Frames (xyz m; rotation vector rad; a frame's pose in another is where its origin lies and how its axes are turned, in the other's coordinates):
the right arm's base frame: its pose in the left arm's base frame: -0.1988 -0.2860 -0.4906 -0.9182 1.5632 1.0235
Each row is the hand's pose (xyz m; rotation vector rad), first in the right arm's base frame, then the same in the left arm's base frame.
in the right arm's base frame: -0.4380 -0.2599 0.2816 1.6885 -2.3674 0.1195
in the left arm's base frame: 0.2217 -0.0858 -0.1416 1.3304 -0.1589 0.0079
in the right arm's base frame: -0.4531 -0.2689 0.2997 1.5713 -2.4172 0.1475
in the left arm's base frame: 0.2390 -0.0710 -0.1307 1.3144 -0.1922 0.0987
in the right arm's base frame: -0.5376 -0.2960 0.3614 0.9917 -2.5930 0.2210
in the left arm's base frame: 0.3013 -0.0175 -0.0605 1.1846 -0.3664 0.5101
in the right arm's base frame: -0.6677 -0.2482 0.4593 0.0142 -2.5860 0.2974
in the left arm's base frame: 0.3157 0.0991 0.0620 0.8410 -0.5935 1.1750
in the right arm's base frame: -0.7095 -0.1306 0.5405 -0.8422 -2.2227 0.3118
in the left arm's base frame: 0.2426 0.2189 0.1118 0.3316 -0.6900 1.7769
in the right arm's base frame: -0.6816 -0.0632 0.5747 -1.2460 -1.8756 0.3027
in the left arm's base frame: 0.1862 0.2727 0.0912 -0.0389 -0.6666 2.0872
